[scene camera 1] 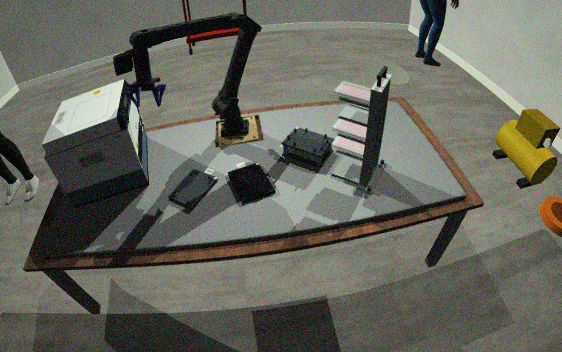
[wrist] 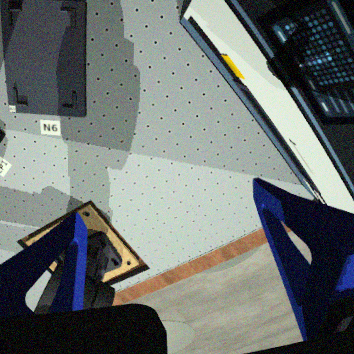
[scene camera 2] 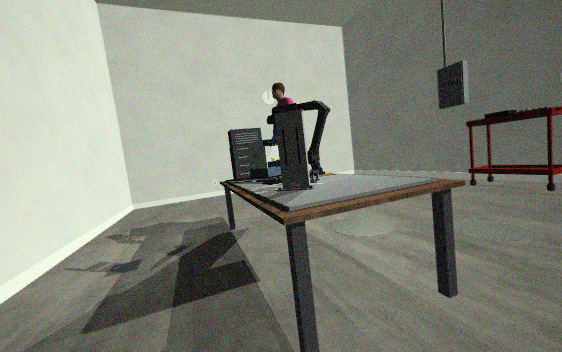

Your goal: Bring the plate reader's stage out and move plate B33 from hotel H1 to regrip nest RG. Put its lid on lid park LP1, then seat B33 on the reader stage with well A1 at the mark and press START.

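Seen in the pictures: gripper, fingertip midpoint: (scene camera 1: pixel 148 106) (wrist: pixel 165 204) (scene camera 2: pixel 276 142); arm's base, link origin: (scene camera 1: pixel 235 129) (wrist: pixel 87 255).
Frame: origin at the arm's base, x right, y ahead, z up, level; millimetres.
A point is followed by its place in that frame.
Note:
My gripper (scene camera 1: pixel 146 99) @[x 274, y 216, z 290 mm] (wrist: pixel 165 204) @[x 274, y 216, z 290 mm] is open and empty, high beside the top front edge of the plate reader (scene camera 1: pixel 95 150) @[x 480, y 356, z 227 mm] (scene camera 2: pixel 247 155) @[x 668, y 419, z 214 mm] (wrist: pixel 280 90) @[x 359, y 239, z 254 mm]. A dark panel with a bluish dot grid shows on the reader in the wrist view. No extended stage shows at its front in scene camera 1. The hotel tower (scene camera 1: pixel 376 140) @[x -497, y 366, z 181 mm] (scene camera 2: pixel 292 150) @[x -518, y 333, z 191 mm] holds pinkish plates on several shelves; their labels are unreadable, so I cannot tell which is B33. The dark pegged block, regrip nest RG (scene camera 1: pixel 306 147) @[x -281, y 229, z 55 mm], stands left of the hotel. The dark lid park LP1 (scene camera 1: pixel 251 182) @[x -78, y 341, z 5 mm] lies farther left, with no lid visible on it.
A flat dark nest labelled N6 (scene camera 1: pixel 193 189) @[x 133, y 360, z 7 mm] (wrist: pixel 45 60) @[x 142, y 344, z 7 mm] lies between LP1 and the reader. The arm's base plate (scene camera 1: pixel 255 128) @[x -89, y 13, z 5 mm] (wrist: pixel 125 255) @[x 70, y -32, z -2 mm] is at the table's rear edge. A red cart (scene camera 2: pixel 520 170), a yellow tank (scene camera 1: pixel 525 152) and people stand away from the table.

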